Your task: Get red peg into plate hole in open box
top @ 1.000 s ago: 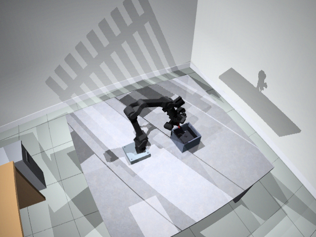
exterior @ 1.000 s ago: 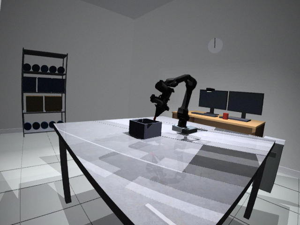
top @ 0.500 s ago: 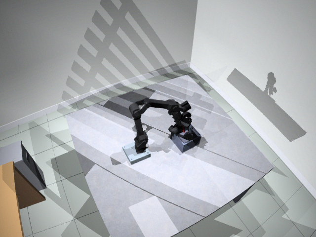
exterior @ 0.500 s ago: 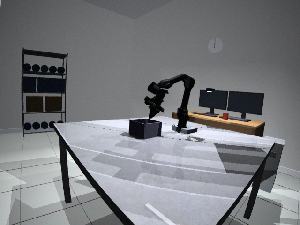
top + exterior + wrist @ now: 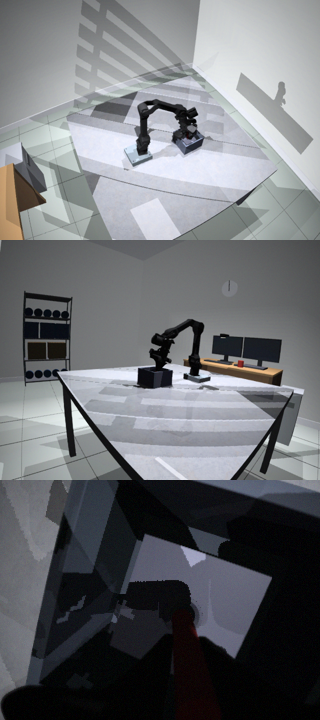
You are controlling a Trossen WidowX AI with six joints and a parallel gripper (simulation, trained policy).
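Right now the red peg is 10 mm above my gripper tip. Also, from my gripper tip: box: 10 mm ahead, 10 mm to the right, 60 mm below; then plate: 10 mm ahead, 10 mm to the right, 40 mm below.
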